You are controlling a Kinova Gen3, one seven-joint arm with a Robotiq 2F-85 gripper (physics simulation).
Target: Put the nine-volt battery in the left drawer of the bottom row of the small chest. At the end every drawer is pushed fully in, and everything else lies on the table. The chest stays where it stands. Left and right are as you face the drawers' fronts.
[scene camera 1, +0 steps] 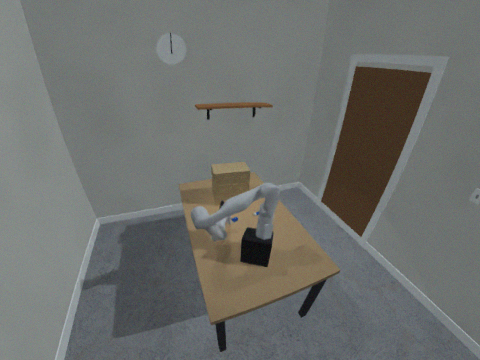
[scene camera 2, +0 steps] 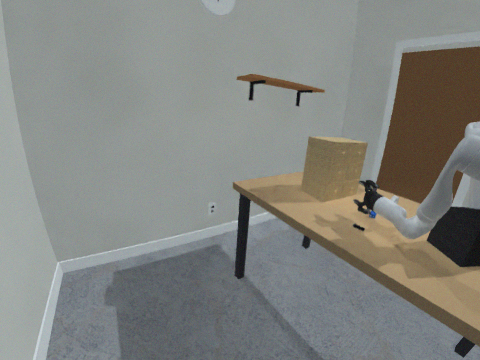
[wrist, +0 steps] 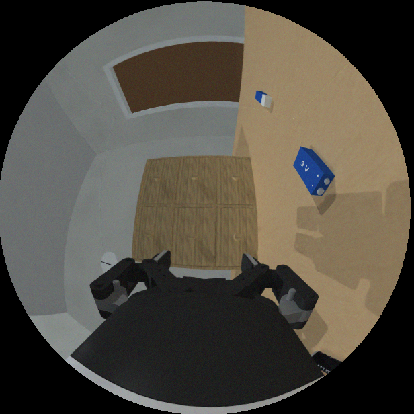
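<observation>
The small chest stands at the table's far end. Its front, two columns of three drawers, appears turned sideways in the wrist view, with the bottom row at the right. The drawers look flush. The left drawer of the bottom row shows at lower right of that front. The blue nine-volt battery lies on the table in front of the chest, with its two terminals visible in the wrist view. My gripper is open and empty, above the table and facing the chest, one finger above the other.
A blue and white block lies on the table to the battery's right. A small black object lies to its left. The arm's black base stands behind them. A wall shelf hangs above.
</observation>
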